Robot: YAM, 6 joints.
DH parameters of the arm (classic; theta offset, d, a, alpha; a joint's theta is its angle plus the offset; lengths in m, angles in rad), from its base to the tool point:
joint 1: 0 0.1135 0.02 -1.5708
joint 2: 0 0 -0.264 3.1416
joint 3: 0.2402 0 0.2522 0
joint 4: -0.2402 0 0.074 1.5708
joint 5: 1.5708 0 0 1.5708
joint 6: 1.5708 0.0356 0 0
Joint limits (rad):
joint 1: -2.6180..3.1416
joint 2: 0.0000..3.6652
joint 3: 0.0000..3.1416
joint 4: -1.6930..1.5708
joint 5: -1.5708..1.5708
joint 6: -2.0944..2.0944
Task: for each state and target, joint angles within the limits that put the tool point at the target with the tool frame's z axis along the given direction. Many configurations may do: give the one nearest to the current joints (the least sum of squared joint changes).
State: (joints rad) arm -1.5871 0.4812 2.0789 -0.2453 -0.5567 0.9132
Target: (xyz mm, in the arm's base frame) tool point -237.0 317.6 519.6 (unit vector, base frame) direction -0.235 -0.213 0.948
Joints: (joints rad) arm -0.9580 0.5729 2.8109 -0.7084 0.3203 0.9132
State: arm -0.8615 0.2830 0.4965 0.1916 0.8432 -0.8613
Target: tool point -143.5 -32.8 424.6 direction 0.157 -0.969 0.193
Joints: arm -0.0113 0.0019 1.1477 -0.2911 1.3122 -0.8613
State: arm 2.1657 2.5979 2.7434 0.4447 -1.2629 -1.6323
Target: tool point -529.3 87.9 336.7 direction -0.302 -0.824 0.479
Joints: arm 2.9192 2.9935 3.1403 1.1927 -1.0562 -1.6323
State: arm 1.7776 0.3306 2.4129 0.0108 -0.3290 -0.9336
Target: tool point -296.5 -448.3 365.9 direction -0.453 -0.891 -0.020
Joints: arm 0.9784 0.4630 2.7916 0.8331 0.1220 -0.9336
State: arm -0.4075 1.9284 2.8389 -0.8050 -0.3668 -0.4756
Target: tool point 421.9 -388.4 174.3 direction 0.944 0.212 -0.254
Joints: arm -0.7951 2.5551 2.1425 -0.0498 -0.9652 -0.4756
